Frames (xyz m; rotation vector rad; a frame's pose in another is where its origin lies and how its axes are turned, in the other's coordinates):
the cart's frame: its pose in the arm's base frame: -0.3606 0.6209 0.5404 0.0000 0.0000 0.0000
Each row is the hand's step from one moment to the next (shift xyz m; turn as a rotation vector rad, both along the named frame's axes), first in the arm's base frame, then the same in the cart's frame.
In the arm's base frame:
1: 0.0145 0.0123 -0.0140 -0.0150 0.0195 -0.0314
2: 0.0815 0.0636 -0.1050 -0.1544 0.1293 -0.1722
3: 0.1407 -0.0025 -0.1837 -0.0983 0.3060 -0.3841
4: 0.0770 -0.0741 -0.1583 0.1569 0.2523 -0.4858
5: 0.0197 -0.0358 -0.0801 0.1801 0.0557 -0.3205
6: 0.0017 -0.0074 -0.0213 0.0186 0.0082 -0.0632
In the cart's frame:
1: 0.0145 0.0123 -0.0140 -0.0150 0.0195 -0.0314
2: 0.0815 0.0636 -0.1050 -0.1544 0.1293 -0.1722
3: 0.1407 -0.0025 -0.1837 -0.0983 0.3060 -0.3841
4: 0.0770 -0.0741 -0.1583 0.1569 0.2523 -0.4858
5: 0.0197 -0.0358 -0.0801 0.1801 0.0557 -0.3205
6: 0.0017 -0.0074 -0.0213 0.0186 0.0082 -0.0632

